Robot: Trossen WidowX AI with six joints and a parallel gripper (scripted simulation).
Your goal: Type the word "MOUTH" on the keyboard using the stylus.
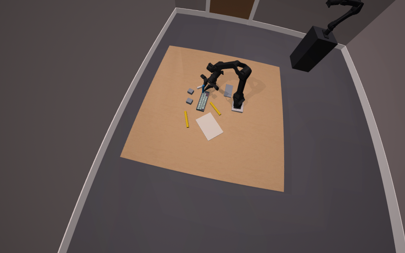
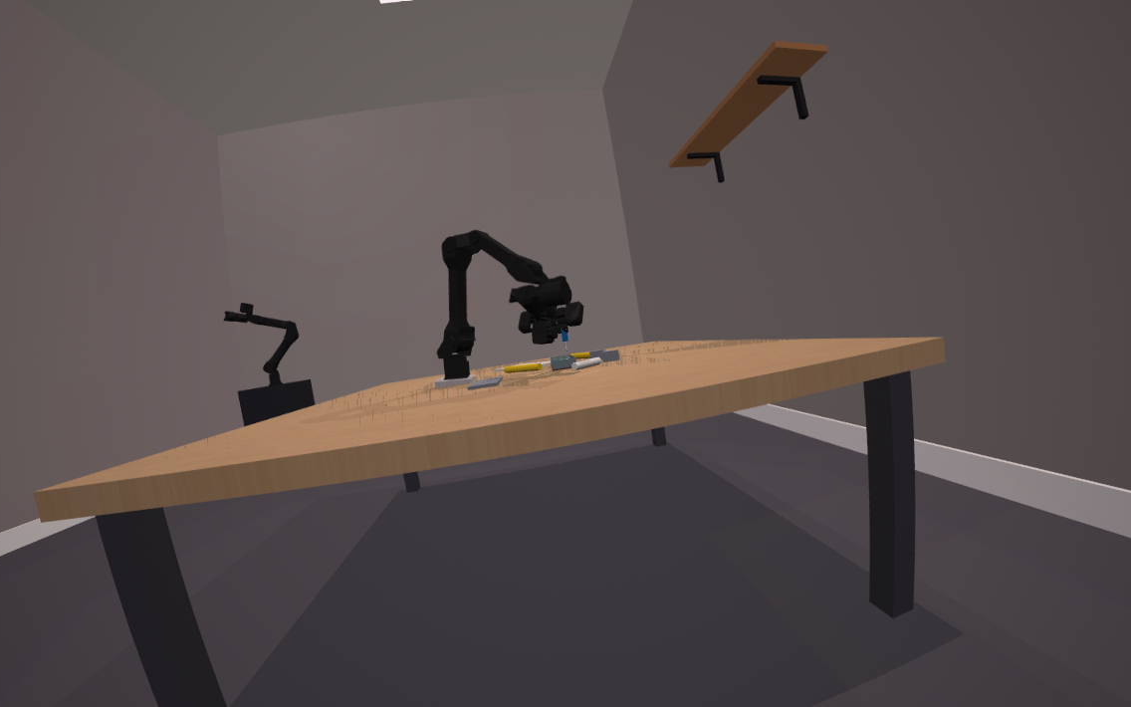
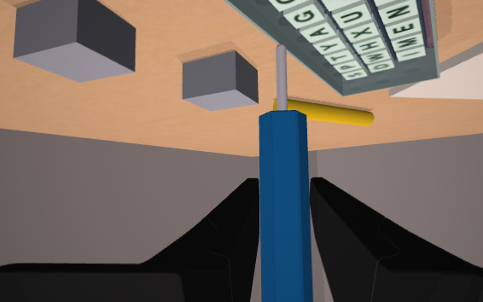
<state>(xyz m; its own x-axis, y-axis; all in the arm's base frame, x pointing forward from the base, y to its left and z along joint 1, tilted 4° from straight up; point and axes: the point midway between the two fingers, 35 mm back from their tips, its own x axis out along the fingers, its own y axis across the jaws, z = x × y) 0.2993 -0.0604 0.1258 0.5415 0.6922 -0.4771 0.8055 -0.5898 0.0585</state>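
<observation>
The grey block lies 110 mm ahead of my gripper tip, 90 mm below it and 80 mm to the left of it. The rest, counted from my gripper tip: white cylinder: 110 mm to the right, 90 mm below, 30 mm ahead; then yellow pencil: 130 mm behind, 100 mm to the left, 90 mm below; then blue stylus: 10 mm below.
</observation>
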